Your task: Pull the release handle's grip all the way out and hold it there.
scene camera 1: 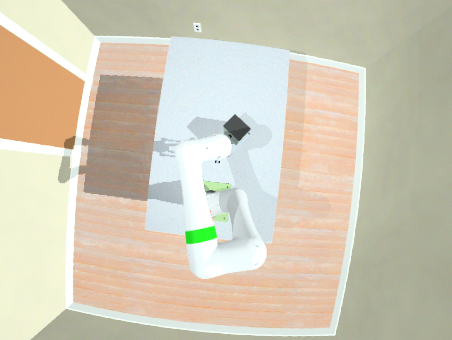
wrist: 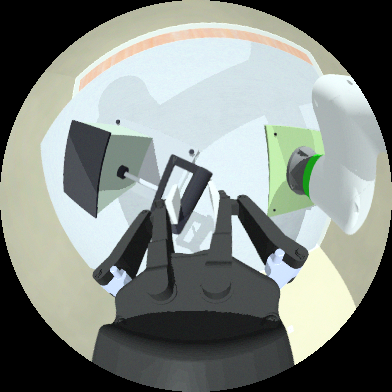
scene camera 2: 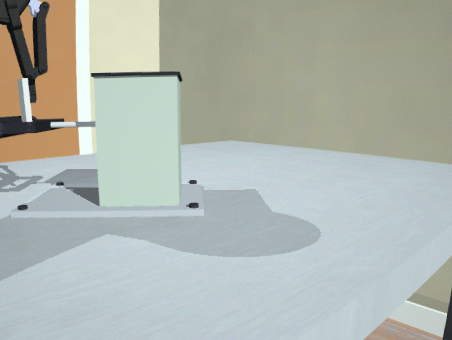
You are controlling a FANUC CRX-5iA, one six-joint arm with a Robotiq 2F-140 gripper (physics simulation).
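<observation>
The release handle's dark, frame-shaped grip [wrist: 198, 189] [scene camera 2: 14, 127] stands out from the pale green housing [wrist: 124, 167] [scene camera 2: 137, 140] [scene camera 1: 236, 127] with a black top. A thin rod [wrist: 142, 181] [scene camera 2: 62, 124] joins them, with a stretch of it bare between grip and housing. My gripper [wrist: 193, 190] is shut on the grip, with a light pad on each side of its thick bar. In scene camera 2, part of the gripper shows at the upper left above the grip. In scene camera 1, the arm hides most of the gripper and the grip.
The housing stands on a light base plate [scene camera 2: 150, 212] with dark bolts, on the pale table [scene camera 1: 225, 75] [scene camera 2: 325, 200]. The arm's green mounting plate [wrist: 277, 165] [scene camera 1: 220, 186] lies on the other side of the grip from the housing. The white arm [scene camera 1: 192, 195] [wrist: 345, 165] bends over the table.
</observation>
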